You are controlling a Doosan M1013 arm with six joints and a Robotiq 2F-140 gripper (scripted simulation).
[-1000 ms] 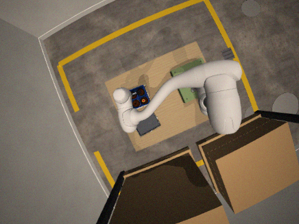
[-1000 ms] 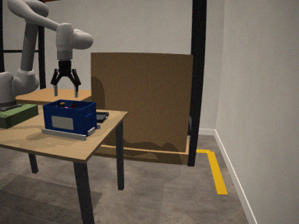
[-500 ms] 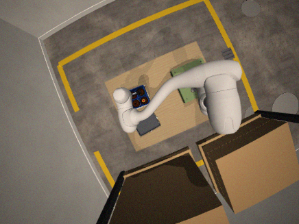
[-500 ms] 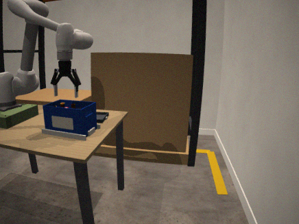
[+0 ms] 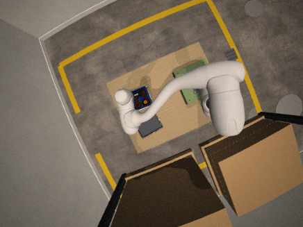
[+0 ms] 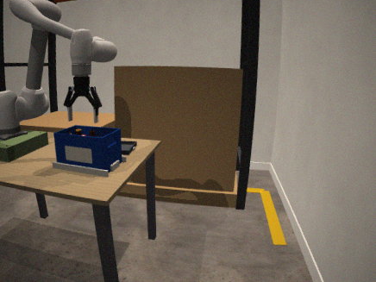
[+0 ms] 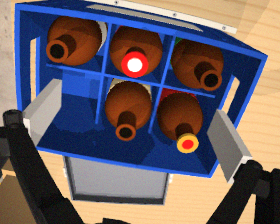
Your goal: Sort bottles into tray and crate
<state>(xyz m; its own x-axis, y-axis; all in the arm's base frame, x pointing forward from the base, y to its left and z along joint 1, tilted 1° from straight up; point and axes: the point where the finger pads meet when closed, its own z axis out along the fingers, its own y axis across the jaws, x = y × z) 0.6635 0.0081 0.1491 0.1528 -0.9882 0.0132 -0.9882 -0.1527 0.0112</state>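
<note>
My gripper is now 150 mm above the blue crate and 30 mm to the right of it. From my hand the other things lie so: grey tray 300 mm to the left, 220 mm below, 50 mm behind; then brown capped bottle 150 mm below, 90 mm behind, 60 mm to the left; then uncapped bottle 150 mm below, 100 mm ahead.
</note>
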